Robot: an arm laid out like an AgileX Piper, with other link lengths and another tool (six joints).
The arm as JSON. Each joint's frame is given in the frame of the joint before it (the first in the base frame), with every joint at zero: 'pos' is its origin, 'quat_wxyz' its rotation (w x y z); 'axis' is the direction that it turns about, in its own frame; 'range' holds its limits. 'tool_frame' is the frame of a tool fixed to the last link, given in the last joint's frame.
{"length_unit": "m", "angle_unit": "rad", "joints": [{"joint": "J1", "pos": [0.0, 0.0, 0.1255], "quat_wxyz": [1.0, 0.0, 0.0, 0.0], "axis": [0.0, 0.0, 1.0], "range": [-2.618, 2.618]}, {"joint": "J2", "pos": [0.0, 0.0, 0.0], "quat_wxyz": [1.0, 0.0, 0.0, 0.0], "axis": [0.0, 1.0, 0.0], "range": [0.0, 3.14]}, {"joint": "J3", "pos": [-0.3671, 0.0, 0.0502], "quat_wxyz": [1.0, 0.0, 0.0, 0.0], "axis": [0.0, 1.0, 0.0], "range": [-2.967, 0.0]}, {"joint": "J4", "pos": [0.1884, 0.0, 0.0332], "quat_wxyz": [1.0, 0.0, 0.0, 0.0], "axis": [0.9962, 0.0, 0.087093], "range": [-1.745, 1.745]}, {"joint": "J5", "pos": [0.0, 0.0, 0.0], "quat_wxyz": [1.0, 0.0, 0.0, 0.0], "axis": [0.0, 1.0, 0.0], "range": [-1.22, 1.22]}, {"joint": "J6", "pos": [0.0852, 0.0, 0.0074], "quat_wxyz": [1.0, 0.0, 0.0, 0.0], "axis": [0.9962, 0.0, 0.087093], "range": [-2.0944, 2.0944]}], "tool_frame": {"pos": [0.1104, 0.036, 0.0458], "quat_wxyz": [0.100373, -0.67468, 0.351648, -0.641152]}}
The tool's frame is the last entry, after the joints.
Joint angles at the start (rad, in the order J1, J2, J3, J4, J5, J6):
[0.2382, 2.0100, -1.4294, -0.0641, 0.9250, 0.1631]
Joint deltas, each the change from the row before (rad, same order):
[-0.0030, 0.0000, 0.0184, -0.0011, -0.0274, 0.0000]
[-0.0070, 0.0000, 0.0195, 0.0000, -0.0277, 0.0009]
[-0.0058, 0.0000, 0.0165, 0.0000, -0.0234, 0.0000]
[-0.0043, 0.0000, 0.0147, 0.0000, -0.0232, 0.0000]
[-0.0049, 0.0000, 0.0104, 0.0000, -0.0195, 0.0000]
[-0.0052, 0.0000, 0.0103, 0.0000, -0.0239, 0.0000]
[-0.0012, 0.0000, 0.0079, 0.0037, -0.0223, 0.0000]
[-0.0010, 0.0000, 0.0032, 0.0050, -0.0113, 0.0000]
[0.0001, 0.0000, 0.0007, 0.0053, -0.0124, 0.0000]
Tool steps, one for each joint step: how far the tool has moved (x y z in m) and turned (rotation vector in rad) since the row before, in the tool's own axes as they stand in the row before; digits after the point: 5 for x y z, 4 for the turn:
[0.00069, -0.00029, 0.00278, 0.0060, 0.0055, 0.0038]
[0.00167, 0.00087, 0.00353, 0.0055, 0.0025, 0.0085]
[0.00128, 0.00077, 0.00294, 0.0046, 0.0024, 0.0064]
[0.00115, 0.00022, 0.00225, 0.0059, 0.0039, 0.0055]
[0.00182, 0.00034, 0.00155, 0.0061, 0.0042, 0.0065]
[0.00253, -0.00006, 0.00113, 0.0093, 0.0070, 0.0080]
[0.00132, -0.00152, -0.00014, 0.0123, 0.0059, 0.0063]
[0.00080, -0.00098, -0.00039, 0.0081, 0.0011, 0.0054]
[0.00118, -0.00175, -0.00131, 0.0110, 0.0035, 0.0056]

